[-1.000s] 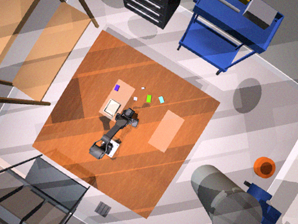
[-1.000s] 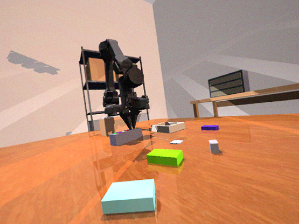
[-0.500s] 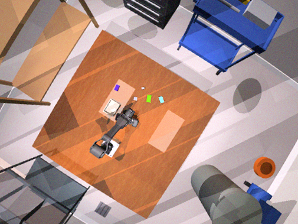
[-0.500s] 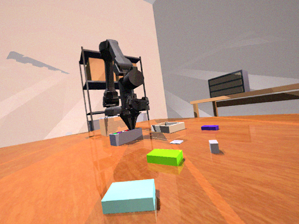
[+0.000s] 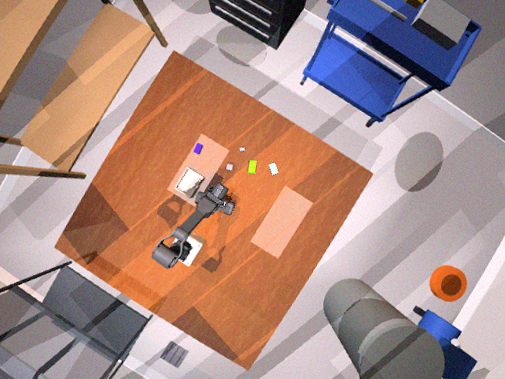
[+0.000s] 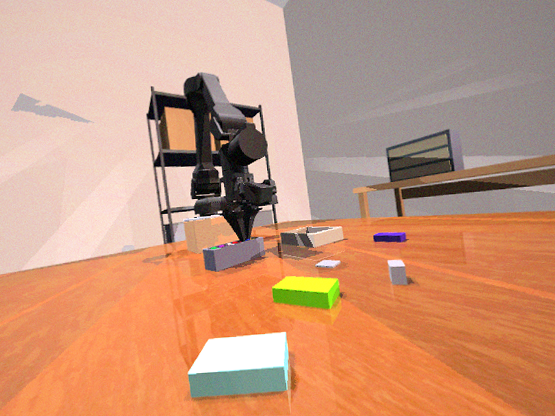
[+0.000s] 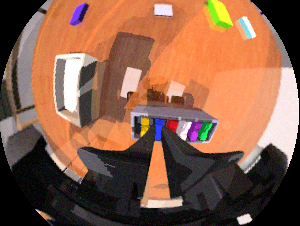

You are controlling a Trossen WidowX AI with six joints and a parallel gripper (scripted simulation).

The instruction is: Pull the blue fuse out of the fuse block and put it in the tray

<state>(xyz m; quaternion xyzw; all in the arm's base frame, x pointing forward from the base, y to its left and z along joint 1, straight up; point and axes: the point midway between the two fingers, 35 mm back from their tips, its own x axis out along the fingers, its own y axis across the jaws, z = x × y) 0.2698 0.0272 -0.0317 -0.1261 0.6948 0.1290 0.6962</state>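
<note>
Right now my gripper tip is 180 mm to the right of the white tray, 30 mm above it and 20 mm past it. From my gripper tip the other things lie so: small grey block (300 mm ahead, 80 mm to the left, 30 mm below); blue fuse (10 mm below); green block (260 mm ahead, 30 mm below, 20 mm to the right).
</note>
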